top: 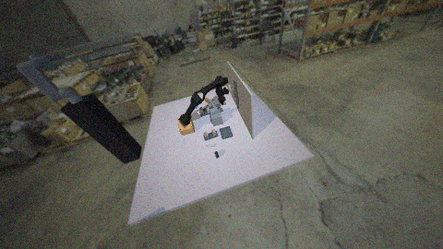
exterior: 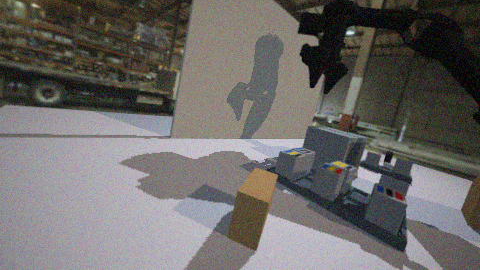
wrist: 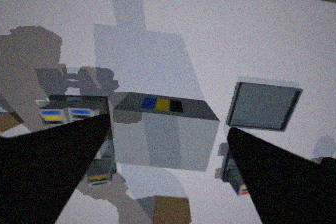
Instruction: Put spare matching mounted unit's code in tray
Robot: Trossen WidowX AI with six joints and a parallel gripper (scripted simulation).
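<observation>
Now: the grey spare 220 mm to the left of my gripper tip, 160 mm below it and 60 mm behind it. From my gripper tip the other things lie so: dark grey tray (200 mm to the right, 200 mm below, 60 mm behind); tall beige panel (170 mm ahead, 20 mm to the right, 20 mm above); tall grey box (150 mm below, 80 mm behind, 20 mm to the left).
</observation>
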